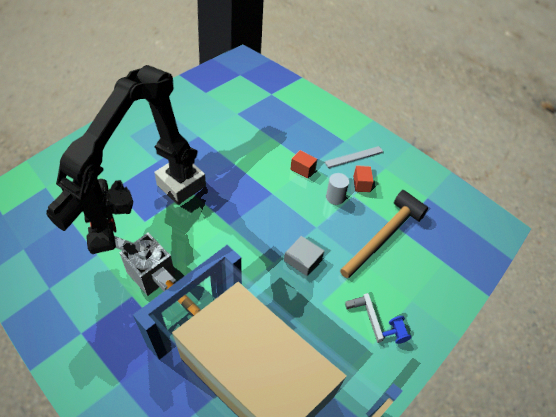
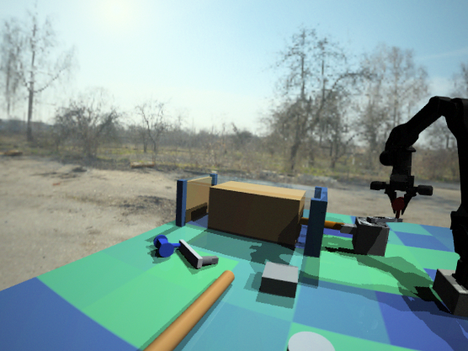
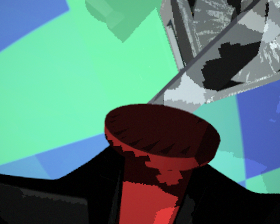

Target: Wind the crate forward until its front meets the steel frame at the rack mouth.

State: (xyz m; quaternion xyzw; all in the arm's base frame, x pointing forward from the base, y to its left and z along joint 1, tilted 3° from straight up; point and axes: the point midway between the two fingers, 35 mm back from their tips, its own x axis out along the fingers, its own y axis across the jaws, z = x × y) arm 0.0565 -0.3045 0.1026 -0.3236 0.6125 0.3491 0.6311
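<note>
My gripper tip is now 40 mm short of the red-knobbed crank, 10 mm to the right of it and 10 mm above it. Also, from my gripper tip: grey winch 80 mm below, 80 mm ahead, 30 mm to the left; then red knob 20 mm above; then blue frame 250 mm ahead, 20 mm to the left, 10 mm below.
</note>
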